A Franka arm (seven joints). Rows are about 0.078 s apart.
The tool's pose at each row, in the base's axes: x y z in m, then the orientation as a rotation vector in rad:
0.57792 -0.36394 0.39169 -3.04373 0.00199 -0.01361
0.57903 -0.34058 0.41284 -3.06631 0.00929 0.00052
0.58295 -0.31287 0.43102 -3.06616 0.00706 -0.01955
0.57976 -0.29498 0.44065 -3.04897 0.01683 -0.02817
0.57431 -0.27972 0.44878 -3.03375 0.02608 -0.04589
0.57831 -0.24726 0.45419 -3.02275 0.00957 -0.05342
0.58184 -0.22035 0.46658 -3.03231 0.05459 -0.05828
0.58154 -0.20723 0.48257 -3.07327 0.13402 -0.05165
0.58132 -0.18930 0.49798 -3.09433 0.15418 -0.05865
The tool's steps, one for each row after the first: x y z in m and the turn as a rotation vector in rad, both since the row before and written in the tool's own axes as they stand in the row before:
0.00126 -0.02532 -0.01876 -0.02259 -0.00902 0.00510
0.00374 -0.02902 -0.01605 0.00013 0.01302 -0.00194
-0.00316 -0.01855 -0.00830 0.01706 0.00592 0.00632
-0.00548 -0.01589 -0.00679 0.01495 0.01194 0.00573
0.00355 -0.03291 -0.00178 0.01118 0.00440 -0.01093
0.00373 -0.02820 -0.00900 -0.01061 0.00487 0.02920
-0.00022 -0.01476 -0.01449 -0.04424 -0.00127 0.05048
-0.00132 -0.01883 -0.01424 -0.02208 0.00565 0.01189

